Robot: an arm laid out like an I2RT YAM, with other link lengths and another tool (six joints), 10 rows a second.
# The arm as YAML. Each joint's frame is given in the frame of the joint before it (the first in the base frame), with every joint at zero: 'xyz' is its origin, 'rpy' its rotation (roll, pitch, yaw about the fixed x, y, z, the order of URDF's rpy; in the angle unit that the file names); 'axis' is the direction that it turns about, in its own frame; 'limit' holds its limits. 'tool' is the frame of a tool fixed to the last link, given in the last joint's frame.
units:
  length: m
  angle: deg
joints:
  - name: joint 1
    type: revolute
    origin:
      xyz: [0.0, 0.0, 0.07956]
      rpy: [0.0, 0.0, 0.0]
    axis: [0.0, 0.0, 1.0]
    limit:
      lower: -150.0
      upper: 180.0
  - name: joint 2
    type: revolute
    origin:
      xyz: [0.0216, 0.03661, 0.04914]
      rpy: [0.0, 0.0, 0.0]
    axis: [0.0, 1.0, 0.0]
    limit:
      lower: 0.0
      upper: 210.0
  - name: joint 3
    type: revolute
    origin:
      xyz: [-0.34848, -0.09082, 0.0]
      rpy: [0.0, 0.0, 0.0]
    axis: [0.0, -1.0, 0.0]
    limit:
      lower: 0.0
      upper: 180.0
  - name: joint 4
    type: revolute
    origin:
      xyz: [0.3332, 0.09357, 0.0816]
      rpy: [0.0, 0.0, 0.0]
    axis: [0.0, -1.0, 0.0]
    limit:
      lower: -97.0
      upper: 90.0
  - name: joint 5
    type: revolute
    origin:
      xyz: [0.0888, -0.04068, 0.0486]
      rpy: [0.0, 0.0, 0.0]
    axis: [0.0, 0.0, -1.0]
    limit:
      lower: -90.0
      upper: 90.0
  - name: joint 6
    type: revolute
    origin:
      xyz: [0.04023, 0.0, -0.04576]
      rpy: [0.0, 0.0, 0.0]
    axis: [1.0, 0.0, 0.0]
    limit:
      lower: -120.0
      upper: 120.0
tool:
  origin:
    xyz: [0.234, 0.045, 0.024]
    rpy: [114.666, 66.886, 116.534]
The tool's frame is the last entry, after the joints.
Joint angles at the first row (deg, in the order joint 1, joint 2, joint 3, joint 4, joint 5, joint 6):
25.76 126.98 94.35 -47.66 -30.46 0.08
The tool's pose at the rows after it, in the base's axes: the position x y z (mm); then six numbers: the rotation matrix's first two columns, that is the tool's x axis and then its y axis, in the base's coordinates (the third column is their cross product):
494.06 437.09 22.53 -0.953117 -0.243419 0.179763 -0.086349 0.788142 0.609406
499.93 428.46 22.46 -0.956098 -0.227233 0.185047 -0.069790 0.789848 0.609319
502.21 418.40 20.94 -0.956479 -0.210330 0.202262 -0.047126 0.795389 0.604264
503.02 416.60 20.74 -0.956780 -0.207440 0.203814 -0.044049 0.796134 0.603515
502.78 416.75 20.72 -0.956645 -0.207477 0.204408 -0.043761 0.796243 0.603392
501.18 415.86 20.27 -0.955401 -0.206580 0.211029 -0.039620 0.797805 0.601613
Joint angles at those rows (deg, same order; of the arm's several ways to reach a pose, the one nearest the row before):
23.99 126.98 94.35 -47.66 -36.56 -0.97
23.03 126.98 94.35 -47.94 -36.64 -0.95
22.11 126.98 94.32 -48.95 -36.60 -0.95
21.93 126.98 94.32 -49.06 -36.58 -0.97
21.95 126.98 94.32 -49.08 -36.58 -0.95
21.93 126.98 94.32 -49.47 -36.58 -0.95

